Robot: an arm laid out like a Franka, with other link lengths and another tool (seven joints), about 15 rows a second.
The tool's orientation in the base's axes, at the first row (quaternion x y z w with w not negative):
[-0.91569, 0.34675, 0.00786, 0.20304]
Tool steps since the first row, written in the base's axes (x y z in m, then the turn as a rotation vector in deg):
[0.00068, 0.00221, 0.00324, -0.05, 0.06, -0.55]
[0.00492, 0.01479, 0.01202, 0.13, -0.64, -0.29]
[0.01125, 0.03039, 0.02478, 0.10, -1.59, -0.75]
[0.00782, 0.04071, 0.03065, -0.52, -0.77, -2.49]
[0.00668, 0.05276, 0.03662, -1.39, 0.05, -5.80]
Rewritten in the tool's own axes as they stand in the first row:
[-0.00138, -0.00312, -0.00205, 0.01, 0.19, 0.52]
[-0.00747, -0.01756, -0.00483, 0.55, 0.46, 0.04]
[-0.01450, -0.03684, -0.00985, 1.20, 1.29, 0.10]
[-0.02454, -0.04378, -0.01177, 0.48, 1.77, 1.93]
[-0.03395, -0.05340, -0.01285, -0.19, 2.98, 5.16]

